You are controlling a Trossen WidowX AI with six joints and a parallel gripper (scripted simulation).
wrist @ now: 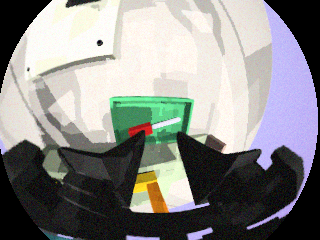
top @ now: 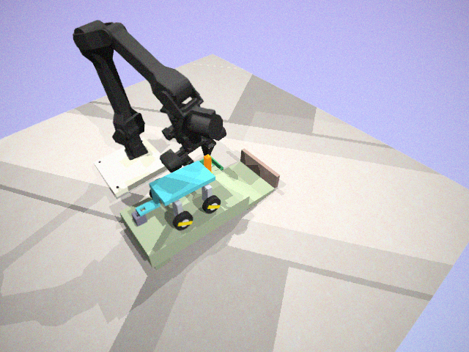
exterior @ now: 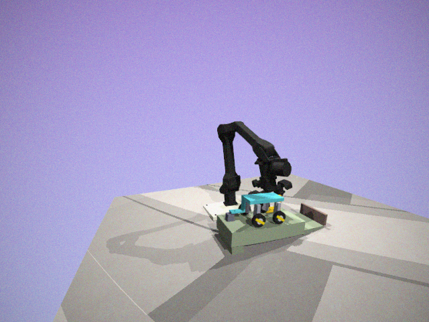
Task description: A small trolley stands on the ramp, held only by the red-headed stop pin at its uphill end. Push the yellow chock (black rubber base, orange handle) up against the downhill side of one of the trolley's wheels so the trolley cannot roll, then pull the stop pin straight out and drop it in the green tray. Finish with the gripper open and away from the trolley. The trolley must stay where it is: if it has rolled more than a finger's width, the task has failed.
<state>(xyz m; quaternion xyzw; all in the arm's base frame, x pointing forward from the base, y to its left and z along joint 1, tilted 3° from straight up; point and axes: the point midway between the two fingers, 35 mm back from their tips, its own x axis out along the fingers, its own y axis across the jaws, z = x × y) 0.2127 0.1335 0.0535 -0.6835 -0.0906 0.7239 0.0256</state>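
My gripper tip is 1 cm short of the red-headed stop pin and 3 cm above it. Also, from my gripper tip: low brown wall: 10 cm ahead, 14 cm to the left, 1 cm below; yellow chock: 6 cm ahead, 3 cm to the right, 4 cm above; pale green ramp: 13 cm ahead, 11 cm to the right.
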